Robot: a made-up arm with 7 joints. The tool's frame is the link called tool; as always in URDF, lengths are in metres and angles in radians. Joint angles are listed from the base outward.
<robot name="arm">
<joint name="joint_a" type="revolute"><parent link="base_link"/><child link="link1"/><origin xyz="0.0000 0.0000 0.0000" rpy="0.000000 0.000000 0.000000"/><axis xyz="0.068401 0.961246 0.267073"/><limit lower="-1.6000" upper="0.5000"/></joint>
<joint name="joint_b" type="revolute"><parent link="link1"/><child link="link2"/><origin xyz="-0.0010 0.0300 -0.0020" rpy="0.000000 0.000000 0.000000"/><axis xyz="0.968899 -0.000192 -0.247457"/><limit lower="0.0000" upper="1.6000"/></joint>
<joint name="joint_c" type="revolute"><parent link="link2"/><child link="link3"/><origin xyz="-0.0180 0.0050 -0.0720" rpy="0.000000 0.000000 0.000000"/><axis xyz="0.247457 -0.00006 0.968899"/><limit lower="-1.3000" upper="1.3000"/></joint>
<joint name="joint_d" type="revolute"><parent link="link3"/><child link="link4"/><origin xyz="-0.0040 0.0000 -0.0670" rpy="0.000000 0.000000 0.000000"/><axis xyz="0.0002 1 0.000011"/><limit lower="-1.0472" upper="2.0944"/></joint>
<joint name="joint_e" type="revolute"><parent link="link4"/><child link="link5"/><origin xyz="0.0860 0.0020 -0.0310" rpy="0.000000 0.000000 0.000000"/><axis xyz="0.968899 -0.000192 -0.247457"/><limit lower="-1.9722" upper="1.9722"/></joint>
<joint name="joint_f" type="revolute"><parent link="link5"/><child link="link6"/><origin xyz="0.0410 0.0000 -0.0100" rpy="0.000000 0.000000 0.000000"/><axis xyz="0.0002 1 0.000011"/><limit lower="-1.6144" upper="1.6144"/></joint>
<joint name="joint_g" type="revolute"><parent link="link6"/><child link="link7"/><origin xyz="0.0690 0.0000 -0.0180" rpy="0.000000 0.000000 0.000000"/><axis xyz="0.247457 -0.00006 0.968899"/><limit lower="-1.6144" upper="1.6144"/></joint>
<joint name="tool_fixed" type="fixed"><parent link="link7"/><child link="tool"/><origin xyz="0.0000 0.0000 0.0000" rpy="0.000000 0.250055 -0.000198"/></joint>
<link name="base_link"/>
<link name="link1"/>
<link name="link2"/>
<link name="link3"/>
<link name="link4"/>
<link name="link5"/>
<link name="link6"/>
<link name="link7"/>
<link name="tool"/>
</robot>
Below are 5 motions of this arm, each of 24 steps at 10 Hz.
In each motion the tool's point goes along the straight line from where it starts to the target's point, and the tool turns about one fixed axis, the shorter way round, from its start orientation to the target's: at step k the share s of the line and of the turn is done. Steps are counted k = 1, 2, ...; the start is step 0. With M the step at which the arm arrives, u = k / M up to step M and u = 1 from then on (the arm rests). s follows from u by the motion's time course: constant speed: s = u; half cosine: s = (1 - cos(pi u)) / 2; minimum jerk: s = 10 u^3 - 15 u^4 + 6 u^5.
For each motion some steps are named. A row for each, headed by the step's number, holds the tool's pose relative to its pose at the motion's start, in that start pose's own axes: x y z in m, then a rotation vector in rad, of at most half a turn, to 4 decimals.
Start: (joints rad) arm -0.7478 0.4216 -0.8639 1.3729 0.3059 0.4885 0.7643
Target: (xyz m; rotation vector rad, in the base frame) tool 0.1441 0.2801 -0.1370 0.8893 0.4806 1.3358
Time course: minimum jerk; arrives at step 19
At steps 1, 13, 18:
1: 0.0000 0.0001 -0.0002 -0.0013 0.0010 0.0005
13: 0.0246 0.0542 -0.1451 -0.7796 0.6235 0.2823
18: 0.0302 0.0664 -0.1777 -0.9548 0.7637 0.3458

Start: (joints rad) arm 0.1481 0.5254 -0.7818 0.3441 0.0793 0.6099 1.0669
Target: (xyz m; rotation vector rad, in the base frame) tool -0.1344 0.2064 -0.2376 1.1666 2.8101 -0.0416
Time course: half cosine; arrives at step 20
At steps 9, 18, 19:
9: -0.0210 0.0181 -0.0870 0.3078 0.5624 -0.4459
18: -0.0486 0.0418 -0.2012 0.7119 1.3007 -1.0314
19: -0.0495 0.0426 -0.2049 0.7253 1.3251 -1.0508

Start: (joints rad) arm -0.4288 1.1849 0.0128 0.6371 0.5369 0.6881 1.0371
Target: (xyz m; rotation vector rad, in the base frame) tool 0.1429 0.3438 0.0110 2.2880 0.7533 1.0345
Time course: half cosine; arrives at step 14
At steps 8, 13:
8: 0.0430 0.0020 -0.0408 0.2510 -0.1653 -0.2636
13: 0.0695 0.0032 -0.0658 0.4055 -0.2671 -0.4258

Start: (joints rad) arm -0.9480 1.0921 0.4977 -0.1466 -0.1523 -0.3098 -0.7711
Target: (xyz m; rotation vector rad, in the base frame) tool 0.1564 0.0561 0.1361 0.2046 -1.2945 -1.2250
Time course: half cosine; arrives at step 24
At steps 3, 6, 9, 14, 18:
3: 0.0016 -0.0017 0.0016 -0.0381 -0.0323 0.0000
6: 0.0062 -0.0067 0.0062 -0.1466 -0.1244 0.0001
9: 0.0130 -0.0141 0.0131 -0.3091 -0.2622 0.0002
14: 0.0265 -0.0288 0.0266 -0.6302 -0.5346 0.0003
18: 0.0359 -0.0391 0.0361 -0.8547 -0.7250 0.0004

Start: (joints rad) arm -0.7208 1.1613 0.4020 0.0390 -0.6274 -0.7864 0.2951
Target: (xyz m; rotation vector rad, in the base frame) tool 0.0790 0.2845 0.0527 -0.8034 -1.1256 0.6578
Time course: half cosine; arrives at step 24
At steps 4, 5, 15, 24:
4: -0.0045 0.0105 0.0024 -0.0253 0.0344 0.0608
5: -0.0070 0.0161 0.0038 -0.0390 0.0531 0.0937
15: -0.0467 0.1080 0.0252 -0.2611 0.3554 0.6271
24: -0.0676 0.1563 0.0364 -0.3776 0.5141 0.9071

